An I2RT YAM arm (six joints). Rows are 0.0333 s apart.
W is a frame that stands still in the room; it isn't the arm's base.
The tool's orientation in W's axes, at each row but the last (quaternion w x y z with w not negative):
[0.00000, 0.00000, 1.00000, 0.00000]
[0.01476, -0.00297, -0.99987, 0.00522]
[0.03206, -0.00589, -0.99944, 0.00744]
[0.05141, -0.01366, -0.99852, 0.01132]
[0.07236, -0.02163, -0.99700, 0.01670]
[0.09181, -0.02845, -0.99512, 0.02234]
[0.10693, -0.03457, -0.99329, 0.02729]
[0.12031, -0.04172, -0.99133, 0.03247]
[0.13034, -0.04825, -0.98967, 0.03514]
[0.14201, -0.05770, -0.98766, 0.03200]
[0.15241, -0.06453, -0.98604, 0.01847]
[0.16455, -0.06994, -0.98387, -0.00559]
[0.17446, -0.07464, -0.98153, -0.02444]
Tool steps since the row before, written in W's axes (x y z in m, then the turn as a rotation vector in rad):
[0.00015, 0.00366, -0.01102, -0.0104, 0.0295, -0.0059]
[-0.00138, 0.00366, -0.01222, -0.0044, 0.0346, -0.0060]
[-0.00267, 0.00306, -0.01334, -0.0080, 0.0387, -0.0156]
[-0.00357, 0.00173, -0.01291, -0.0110, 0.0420, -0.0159]
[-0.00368, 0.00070, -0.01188, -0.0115, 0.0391, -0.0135]
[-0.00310, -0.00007, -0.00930, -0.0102, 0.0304, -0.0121]
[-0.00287, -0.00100, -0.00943, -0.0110, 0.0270, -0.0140]
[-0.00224, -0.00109, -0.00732, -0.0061, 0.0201, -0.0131]
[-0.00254, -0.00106, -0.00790, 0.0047, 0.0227, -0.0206]
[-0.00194, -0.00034, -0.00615, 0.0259, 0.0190, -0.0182]
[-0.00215, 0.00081, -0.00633, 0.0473, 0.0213, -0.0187]
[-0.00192, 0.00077, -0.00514, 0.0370, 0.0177, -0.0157]
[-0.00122, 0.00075, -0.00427, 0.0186, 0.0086, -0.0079]
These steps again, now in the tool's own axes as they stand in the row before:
[-0.00015, 0.00366, 0.01102, 0.0104, 0.0295, 0.0059]
[0.00104, 0.00378, 0.01222, 0.0044, 0.0346, 0.0058]
[0.00185, 0.00323, 0.01344, 0.0075, 0.0388, 0.0155]
[0.00228, 0.00195, 0.01317, 0.0105, 0.0421, 0.0161]
[0.00196, 0.00098, 0.01226, 0.0112, 0.0391, 0.0138]
[0.00135, 0.00023, 0.00971, 0.0097, 0.0304, 0.0126]
[0.00074, -0.00060, 0.00986, 0.0098, 0.0271, 0.0148]
[0.00034, -0.00071, 0.00769, 0.0046, 0.0205, 0.0131]
[0.00032, -0.00062, 0.00834, -0.0074, 0.0246, 0.0173]
[0.00010, -0.00005, 0.00646, -0.0274, 0.0230, 0.0092]
[0.00025, 0.00090, 0.00667, -0.0475, 0.0279, 0.0031]
[0.00023, 0.00056, 0.00551, -0.0373, 0.0229, 0.0035]
[-0.00024, 0.00046, 0.00447, -0.0188, 0.0112, 0.0017]

